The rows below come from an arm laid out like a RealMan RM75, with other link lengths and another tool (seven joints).
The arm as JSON. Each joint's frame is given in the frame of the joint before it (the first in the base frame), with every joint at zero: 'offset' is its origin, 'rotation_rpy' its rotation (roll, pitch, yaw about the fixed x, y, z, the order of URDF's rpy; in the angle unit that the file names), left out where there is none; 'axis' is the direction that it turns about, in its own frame. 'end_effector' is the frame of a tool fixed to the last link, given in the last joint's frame.
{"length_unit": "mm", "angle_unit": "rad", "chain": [
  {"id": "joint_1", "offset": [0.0, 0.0, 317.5], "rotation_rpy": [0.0, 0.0, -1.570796], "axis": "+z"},
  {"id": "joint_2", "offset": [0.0, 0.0, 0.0], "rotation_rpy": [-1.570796, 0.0, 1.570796], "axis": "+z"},
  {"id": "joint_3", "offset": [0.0, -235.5, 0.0], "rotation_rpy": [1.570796, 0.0, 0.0], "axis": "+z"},
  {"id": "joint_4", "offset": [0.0, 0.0, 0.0], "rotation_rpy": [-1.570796, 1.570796, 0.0], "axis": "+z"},
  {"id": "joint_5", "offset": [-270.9, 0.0, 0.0], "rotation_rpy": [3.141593, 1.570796, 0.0], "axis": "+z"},
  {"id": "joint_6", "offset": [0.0, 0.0, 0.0], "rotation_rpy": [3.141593, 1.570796, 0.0], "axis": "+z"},
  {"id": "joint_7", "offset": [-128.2, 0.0, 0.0], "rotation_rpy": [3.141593, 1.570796, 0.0], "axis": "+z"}
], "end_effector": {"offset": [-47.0, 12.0, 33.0], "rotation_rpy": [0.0, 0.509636, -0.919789]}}
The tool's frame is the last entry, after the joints.
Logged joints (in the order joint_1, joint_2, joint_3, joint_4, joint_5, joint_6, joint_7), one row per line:
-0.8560 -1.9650 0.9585 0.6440 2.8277 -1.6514 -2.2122
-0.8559 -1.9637 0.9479 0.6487 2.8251 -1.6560 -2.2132
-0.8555 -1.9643 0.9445 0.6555 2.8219 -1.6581 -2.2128
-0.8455 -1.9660 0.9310 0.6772 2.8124 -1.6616 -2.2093
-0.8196 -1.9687 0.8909 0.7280 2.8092 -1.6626 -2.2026
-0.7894 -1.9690 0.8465 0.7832 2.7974 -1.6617 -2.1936
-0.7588 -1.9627 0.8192 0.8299 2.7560 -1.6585 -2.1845
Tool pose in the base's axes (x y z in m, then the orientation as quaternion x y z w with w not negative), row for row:
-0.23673 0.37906 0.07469 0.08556 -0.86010 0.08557 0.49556
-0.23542 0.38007 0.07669 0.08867 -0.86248 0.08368 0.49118
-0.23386 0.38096 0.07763 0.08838 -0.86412 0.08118 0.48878
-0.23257 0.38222 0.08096 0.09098 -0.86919 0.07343 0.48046
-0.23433 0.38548 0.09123 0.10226 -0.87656 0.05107 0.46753
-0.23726 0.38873 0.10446 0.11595 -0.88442 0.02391 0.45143
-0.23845 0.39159 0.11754 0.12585 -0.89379 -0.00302 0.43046
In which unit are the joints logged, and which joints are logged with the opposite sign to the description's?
The joints are logged in radians. Opposite sign: joint_6.
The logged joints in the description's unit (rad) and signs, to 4 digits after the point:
-0.8560 -1.9650 0.9585 0.6440 2.8277 1.6514 -2.2122
-0.8559 -1.9637 0.9479 0.6487 2.8251 1.6560 -2.2132
-0.8555 -1.9643 0.9445 0.6555 2.8219 1.6581 -2.2128
-0.8455 -1.9660 0.9310 0.6772 2.8124 1.6616 -2.2093
-0.8196 -1.9687 0.8909 0.7280 2.8092 1.6626 -2.2026
-0.7894 -1.9690 0.8465 0.7832 2.7974 1.6617 -2.1936
-0.7588 -1.9627 0.8192 0.8299 2.7560 1.6585 -2.1845

